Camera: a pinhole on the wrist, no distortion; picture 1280 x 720 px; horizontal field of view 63.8 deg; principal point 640.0 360.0 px. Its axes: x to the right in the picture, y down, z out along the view. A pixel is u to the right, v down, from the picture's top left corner.
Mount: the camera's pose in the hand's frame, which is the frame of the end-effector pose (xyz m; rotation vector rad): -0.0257 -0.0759 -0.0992 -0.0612 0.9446 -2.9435
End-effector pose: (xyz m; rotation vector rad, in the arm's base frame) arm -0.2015 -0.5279 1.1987 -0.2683 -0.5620 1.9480
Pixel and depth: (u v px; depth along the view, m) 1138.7 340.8 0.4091
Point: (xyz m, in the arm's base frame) 0.0360 -0.6635 1.5543
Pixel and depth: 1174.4 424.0 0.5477
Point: 0.1258 -0.7155 1.6871
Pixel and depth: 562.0 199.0 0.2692
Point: -0.1096 -0.4910 1.4214
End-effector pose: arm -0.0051 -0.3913 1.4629 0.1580 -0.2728 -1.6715
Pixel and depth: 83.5 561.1 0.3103
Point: -0.3370 -0.5108 1.5015
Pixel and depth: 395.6 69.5 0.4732
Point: -0.3377 -0.4425 1.7520
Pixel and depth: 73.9 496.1 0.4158
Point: -0.4187 -0.5636 1.5752
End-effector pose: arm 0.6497 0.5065 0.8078 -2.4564 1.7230 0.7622
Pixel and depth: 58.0 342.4 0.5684
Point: 0.9409 0.4791 0.2656
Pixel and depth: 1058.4 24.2 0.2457
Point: 0.7076 0.7138 0.6868
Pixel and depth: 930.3 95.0 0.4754
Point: 0.7144 0.8385 0.4864
